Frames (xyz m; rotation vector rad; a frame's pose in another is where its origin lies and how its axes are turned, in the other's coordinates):
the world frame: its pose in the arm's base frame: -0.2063 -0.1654 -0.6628 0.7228 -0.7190 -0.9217
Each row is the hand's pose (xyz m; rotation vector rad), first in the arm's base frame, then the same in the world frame.
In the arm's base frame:
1: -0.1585 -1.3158 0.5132 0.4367 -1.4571 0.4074
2: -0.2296 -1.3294 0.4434 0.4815 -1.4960 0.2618
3: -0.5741 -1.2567 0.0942 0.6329 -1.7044 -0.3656
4: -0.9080 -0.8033 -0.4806 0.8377 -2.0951 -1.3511
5: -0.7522 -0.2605 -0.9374 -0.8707 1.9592 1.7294
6: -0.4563 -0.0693 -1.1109 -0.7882 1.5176 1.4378
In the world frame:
1: 1.3009 0.4816 0.8856 0.5597 -0.2793 1.3009
2: 1.2672 0.3892 0.9066 0.5573 -0.3361 1.1657
3: 0.9793 -0.0096 0.9696 0.5682 -0.6402 0.6033
4: 0.3094 -0.4257 0.8096 0.6881 -1.1873 -0.2644
5: -0.2074 -0.4969 0.3043 0.9808 -1.6749 -1.0594
6: -0.2916 -0.4268 -0.0728 1.2727 -1.8725 -1.4835

